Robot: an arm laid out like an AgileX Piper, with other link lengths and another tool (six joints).
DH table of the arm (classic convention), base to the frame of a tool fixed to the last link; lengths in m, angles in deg. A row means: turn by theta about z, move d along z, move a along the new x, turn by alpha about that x. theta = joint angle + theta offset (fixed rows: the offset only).
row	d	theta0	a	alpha
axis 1	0.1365	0	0	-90
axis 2	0	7.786	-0.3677	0
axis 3	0	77.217	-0.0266	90
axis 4	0.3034	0	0	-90
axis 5	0	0	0	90
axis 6	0.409	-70	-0.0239	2.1
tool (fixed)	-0.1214	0	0	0
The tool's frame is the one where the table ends.
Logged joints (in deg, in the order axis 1, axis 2, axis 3, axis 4, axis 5, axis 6), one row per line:
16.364 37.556 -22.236 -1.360 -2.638 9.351
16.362 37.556 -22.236 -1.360 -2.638 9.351
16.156 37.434 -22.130 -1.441 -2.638 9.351
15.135 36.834 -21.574 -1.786 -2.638 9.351
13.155 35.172 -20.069 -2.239 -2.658 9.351
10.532 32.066 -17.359 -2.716 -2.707 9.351
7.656 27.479 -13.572 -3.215 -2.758 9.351
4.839 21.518 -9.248 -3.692 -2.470 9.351
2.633 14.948 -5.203 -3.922 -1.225 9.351
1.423 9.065 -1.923 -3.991 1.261 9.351
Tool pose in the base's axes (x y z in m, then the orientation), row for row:
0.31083 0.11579 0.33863 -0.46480 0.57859 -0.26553 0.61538
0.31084 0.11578 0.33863 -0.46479 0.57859 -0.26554 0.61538
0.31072 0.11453 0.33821 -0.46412 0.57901 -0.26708 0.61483
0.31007 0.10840 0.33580 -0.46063 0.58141 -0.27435 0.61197
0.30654 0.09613 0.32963 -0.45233 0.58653 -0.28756 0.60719
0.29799 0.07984 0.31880 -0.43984 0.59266 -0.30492 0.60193
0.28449 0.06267 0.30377 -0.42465 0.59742 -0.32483 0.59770
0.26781 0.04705 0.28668 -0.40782 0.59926 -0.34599 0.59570
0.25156 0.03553 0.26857 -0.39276 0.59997 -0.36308 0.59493
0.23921 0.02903 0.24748 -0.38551 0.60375 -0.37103 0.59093
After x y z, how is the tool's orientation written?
As a quaternion, x y z w.
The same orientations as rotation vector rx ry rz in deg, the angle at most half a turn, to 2 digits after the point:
-61.35 76.37 -35.05
-61.35 76.37 -35.05
-61.27 76.44 -35.26
-60.88 76.85 -36.26
-59.90 77.68 -38.08
-58.38 78.66 -40.47
-56.46 79.43 -43.19
-54.26 79.74 -46.04
-52.28 79.86 -48.33
-51.40 80.49 -49.47

